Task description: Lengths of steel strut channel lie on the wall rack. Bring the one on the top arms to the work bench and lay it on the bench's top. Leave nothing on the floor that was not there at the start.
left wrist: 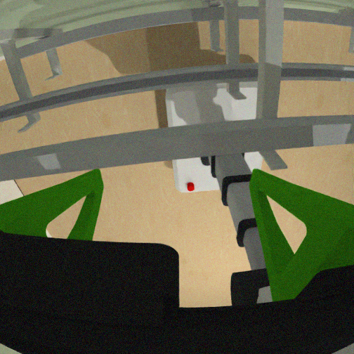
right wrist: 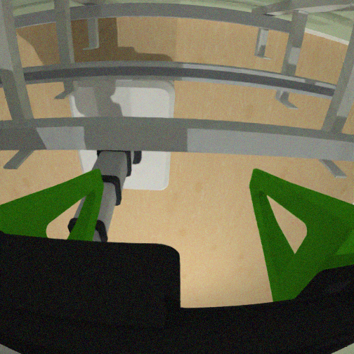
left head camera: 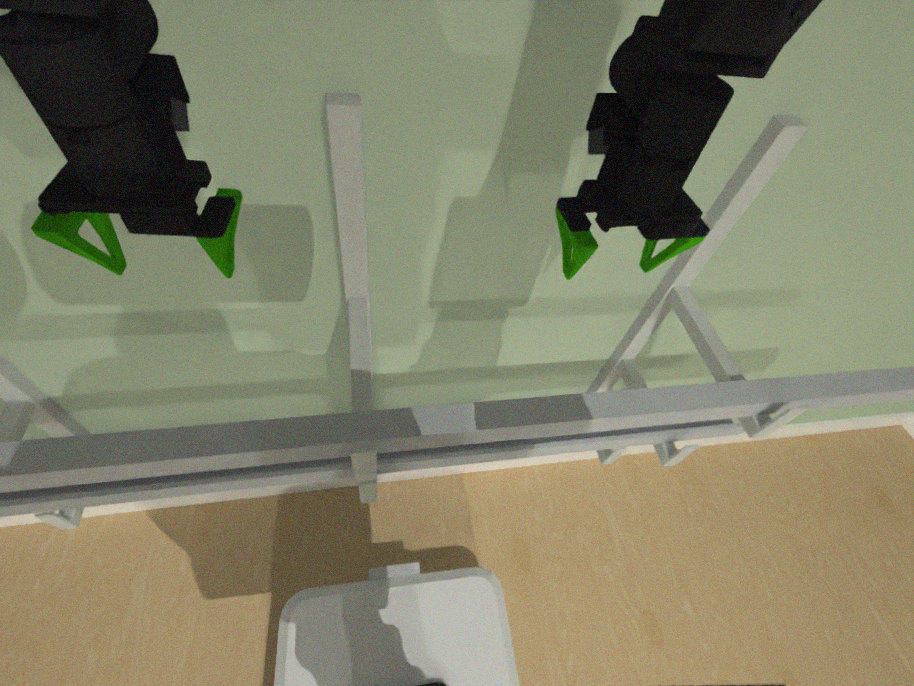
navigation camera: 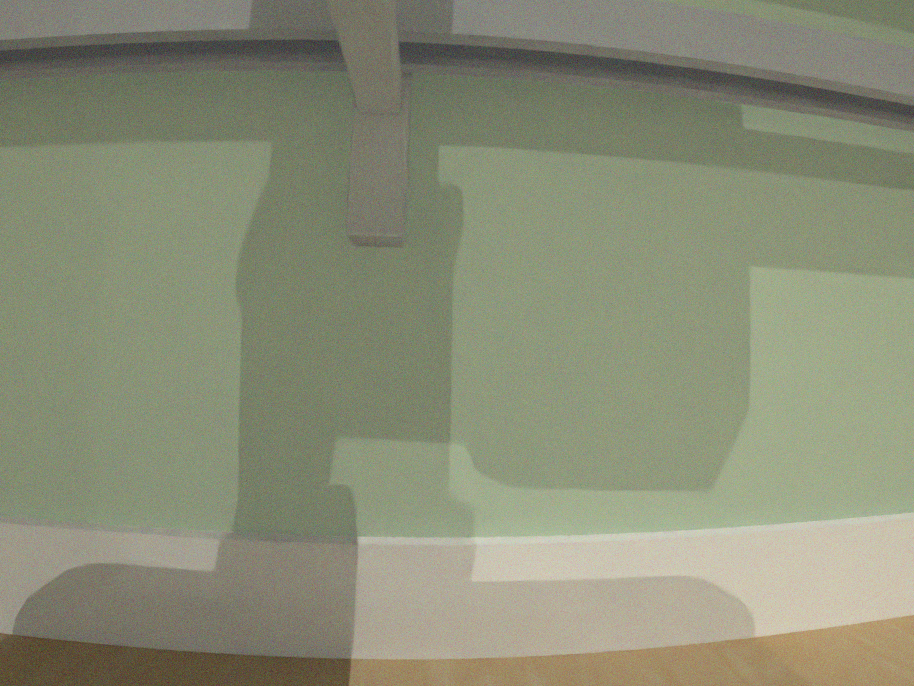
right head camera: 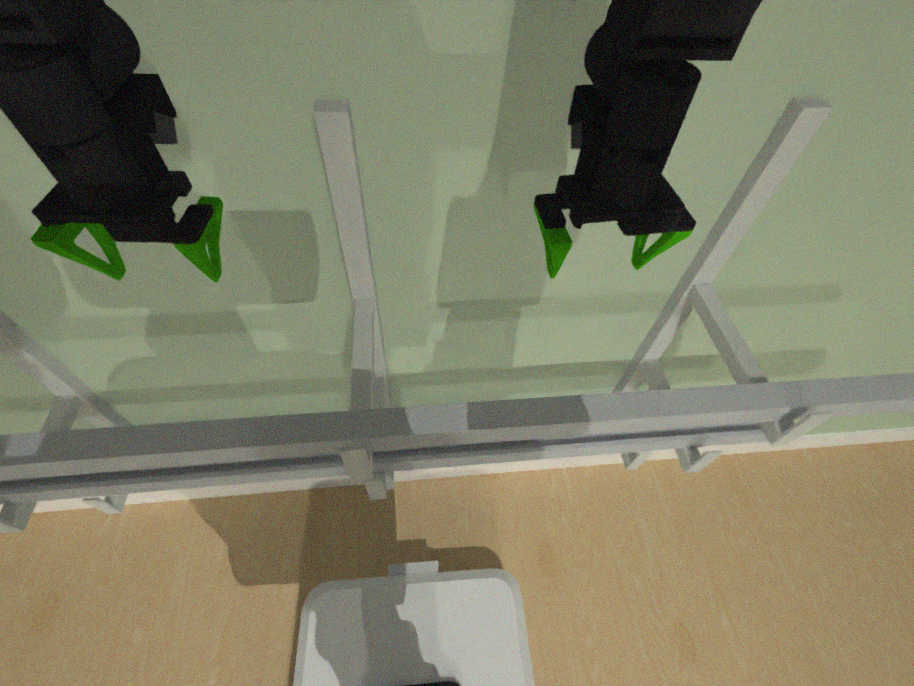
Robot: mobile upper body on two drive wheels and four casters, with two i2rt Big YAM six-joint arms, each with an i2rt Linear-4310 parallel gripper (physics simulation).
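Frame: origin at the left arm's base, x ahead, y left, z up, level; centimetres.
Seen in the pictures: left gripper, fingertip midpoint: [left head camera: 177, 272] [right head camera: 170, 276]; right gripper, fingertip midpoint: [left head camera: 605, 272] [right head camera: 592, 270].
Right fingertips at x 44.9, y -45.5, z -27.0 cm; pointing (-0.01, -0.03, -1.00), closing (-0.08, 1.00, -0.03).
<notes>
A point is followed by its place in that frame.
The top grey strut [left head camera: 295, 435] {x 36.6, y -9.5, z -46.1 cm} [right head camera: 516, 414] {x 37.6, y -38.7, z -46.1 cm} [left wrist: 125, 145] [right wrist: 225, 137] lies across the rack's top arms. A second strut [left wrist: 150, 82] [right wrist: 225, 80] lies lower and nearer the wall. My left gripper [left head camera: 175, 274] {x 45.1, y -1.0, z -26.8 cm} [right head camera: 168, 278] {x 45.1, y -1.0, z -26.8 cm} [left wrist: 176, 177] and right gripper [left head camera: 606, 273] {x 44.9, y -45.5, z -27.0 cm} [right head camera: 594, 271] {x 44.9, y -45.5, z -27.0 cm} [right wrist: 177, 171] are open and empty. In the head views both appear against the wall, farther up the picture than the top strut. In the wrist views that strut crosses just beyond the fingertips, apart from them. The work bench does not show.
Rack uprights [left head camera: 346, 184] {x 63.2, y -16.5, z -28.8 cm} [right head camera: 343, 184] {x 63.2, y -16.9, z -28.2 cm} stand against the green wall [navigation camera: 590, 332] {x 66.5, y -33.2, z -116.3 cm}; one rises between my grippers, another slants at the right of the head views. My white base [left head camera: 442, 620] {x 21.6, y -32.8, z -115.0 cm} [right head camera: 472, 627] {x 19.9, y -35.9, z -115.0 cm} [right wrist: 150, 175] is below on the wooden floor [left head camera: 664, 553] {x 33.4, y -109.1, z -140.9 cm}.
</notes>
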